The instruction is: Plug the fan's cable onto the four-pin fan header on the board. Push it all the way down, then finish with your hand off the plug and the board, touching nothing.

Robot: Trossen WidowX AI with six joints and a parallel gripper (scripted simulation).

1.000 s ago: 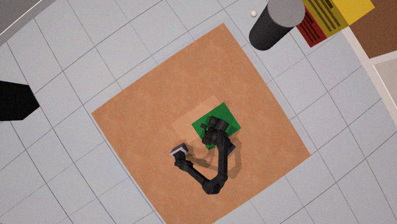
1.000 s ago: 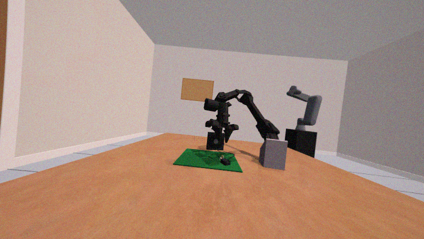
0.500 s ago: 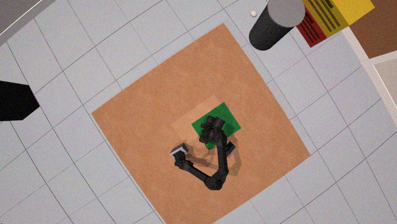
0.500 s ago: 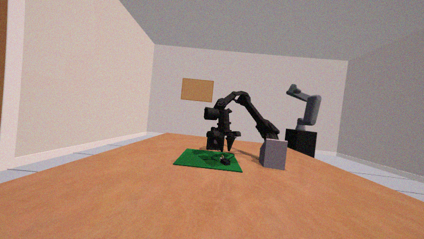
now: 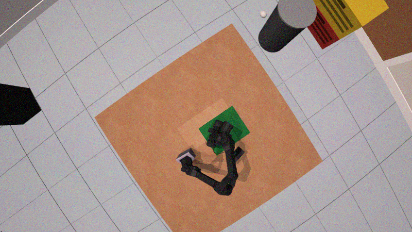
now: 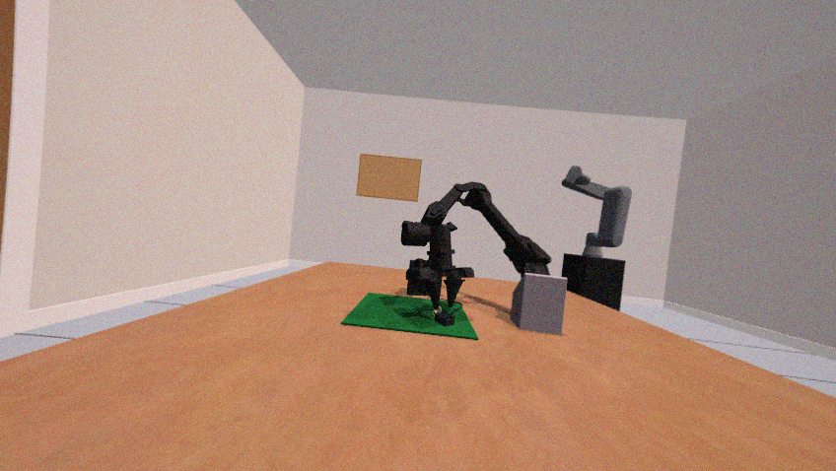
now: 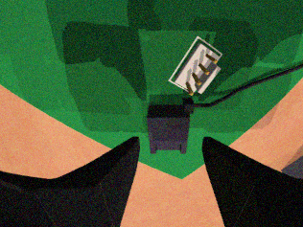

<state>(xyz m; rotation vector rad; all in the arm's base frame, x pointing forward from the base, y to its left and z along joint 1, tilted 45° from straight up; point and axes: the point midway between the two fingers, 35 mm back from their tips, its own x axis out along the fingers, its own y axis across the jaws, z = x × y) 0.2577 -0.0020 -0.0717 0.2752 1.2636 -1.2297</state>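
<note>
Now: the black plug 20 mm below my gripper tip and 10 mm to the left of it. Also, from my gripper tip: dark fan 220 mm to the right, 50 mm ahead, 20 mm above; then white four-pin fan header 40 mm to the right, 40 mm below, 10 mm ahead; then green board 80 mm ahead, 50 mm to the right, 50 mm below.
</note>
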